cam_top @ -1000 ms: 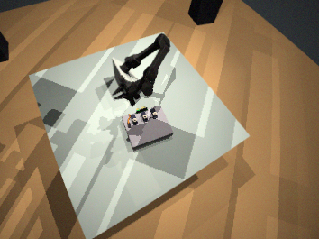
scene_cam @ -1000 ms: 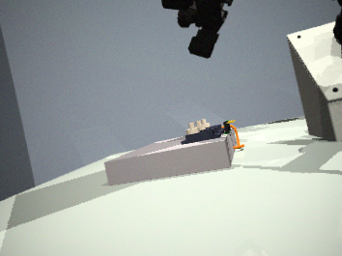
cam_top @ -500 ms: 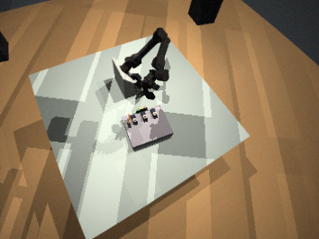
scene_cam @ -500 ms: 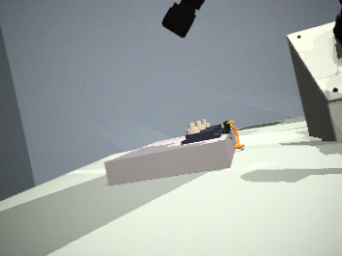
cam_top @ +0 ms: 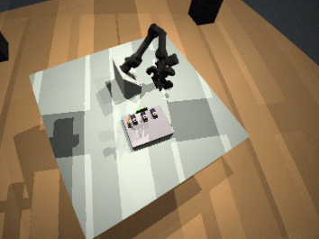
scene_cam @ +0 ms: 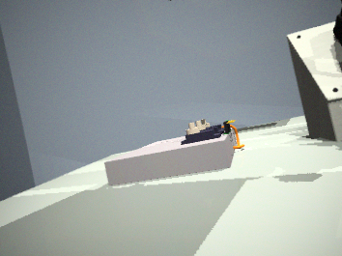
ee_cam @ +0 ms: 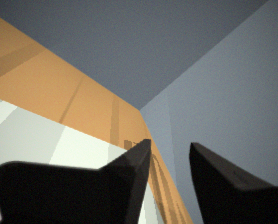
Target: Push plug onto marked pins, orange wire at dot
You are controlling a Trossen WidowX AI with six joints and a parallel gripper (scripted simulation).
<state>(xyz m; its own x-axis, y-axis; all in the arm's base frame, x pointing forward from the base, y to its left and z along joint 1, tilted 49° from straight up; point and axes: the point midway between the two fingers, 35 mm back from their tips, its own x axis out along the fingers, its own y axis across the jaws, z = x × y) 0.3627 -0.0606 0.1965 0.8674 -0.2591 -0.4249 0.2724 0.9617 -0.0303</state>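
Right now the green band is 330 mm below my gripper tip, 90 mm behind it and 80 mm to the right of it. Round my gripper tip: printed holder: 380 mm below, 70 mm ahead, 60 mm to the right.
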